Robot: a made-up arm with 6 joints. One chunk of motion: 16 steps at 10 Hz.
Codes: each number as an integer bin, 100 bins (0 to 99) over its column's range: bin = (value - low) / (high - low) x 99, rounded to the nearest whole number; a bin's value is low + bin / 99 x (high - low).
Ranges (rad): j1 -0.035..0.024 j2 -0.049..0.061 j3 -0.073..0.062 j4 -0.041..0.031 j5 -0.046..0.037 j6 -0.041..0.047
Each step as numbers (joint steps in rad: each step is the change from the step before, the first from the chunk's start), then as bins.
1 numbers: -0.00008 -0.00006 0.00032 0.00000 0.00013 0.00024
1 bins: 59 44 54 56 55 46
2 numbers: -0.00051 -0.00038 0.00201 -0.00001 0.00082 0.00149
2 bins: 58 44 55 56 56 48
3 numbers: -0.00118 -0.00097 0.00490 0.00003 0.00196 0.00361
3 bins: 57 43 57 56 57 50
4 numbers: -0.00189 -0.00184 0.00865 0.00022 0.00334 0.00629
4 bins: 56 42 60 57 59 53
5 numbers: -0.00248 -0.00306 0.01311 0.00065 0.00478 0.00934
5 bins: 55 41 63 57 61 57
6 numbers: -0.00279 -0.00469 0.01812 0.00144 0.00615 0.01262
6 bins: 54 40 67 58 62 60
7 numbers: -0.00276 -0.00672 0.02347 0.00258 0.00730 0.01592
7 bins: 54 38 71 60 64 64
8 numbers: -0.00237 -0.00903 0.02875 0.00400 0.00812 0.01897
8 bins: 55 36 75 62 65 67
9 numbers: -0.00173 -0.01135 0.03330 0.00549 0.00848 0.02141
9 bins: 56 34 78 64 65 70
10 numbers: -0.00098 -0.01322 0.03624 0.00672 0.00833 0.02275
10 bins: 57 32 80 66 65 72
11 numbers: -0.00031 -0.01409 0.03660 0.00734 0.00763 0.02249
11 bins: 58 31 80 66 64 71
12 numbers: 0.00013 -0.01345 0.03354 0.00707 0.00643 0.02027
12 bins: 59 32 78 66 63 69
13 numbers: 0.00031 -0.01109 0.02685 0.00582 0.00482 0.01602
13 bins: 59 34 73 64 61 64
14 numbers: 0.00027 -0.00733 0.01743 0.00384 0.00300 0.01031
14 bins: 59 38 66 62 58 58
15 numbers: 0.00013 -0.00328 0.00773 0.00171 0.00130 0.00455
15 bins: 59 41 59 59 56 51
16 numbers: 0.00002 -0.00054 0.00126 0.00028 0.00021 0.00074
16 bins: 59 44 54 57 55 47
